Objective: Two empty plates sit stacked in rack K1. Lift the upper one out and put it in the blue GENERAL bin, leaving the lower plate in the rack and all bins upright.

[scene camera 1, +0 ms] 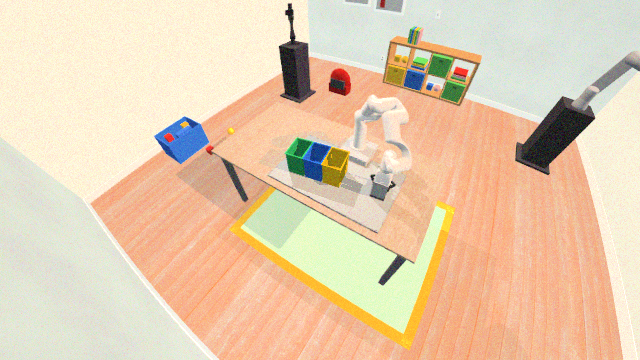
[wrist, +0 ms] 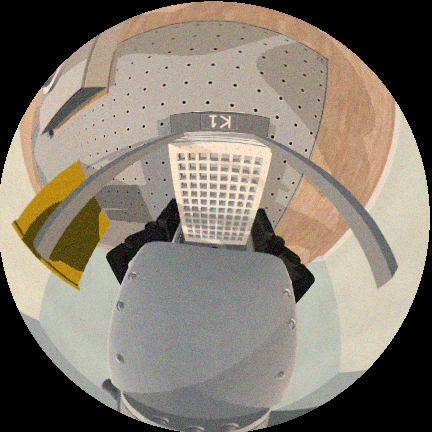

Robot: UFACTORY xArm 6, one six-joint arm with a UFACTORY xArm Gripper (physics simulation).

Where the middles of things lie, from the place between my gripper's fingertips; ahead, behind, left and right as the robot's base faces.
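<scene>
The cream gridded plate [wrist: 218, 181] is 1 cm behind my hand, and going by their middles, it is the nearest to my hand of the things named here. The yellow bin [scene camera 1: 334, 167], counted from my hand as well, is 5 cm ahead, 32 cm to the right and 5 cm above.
</scene>
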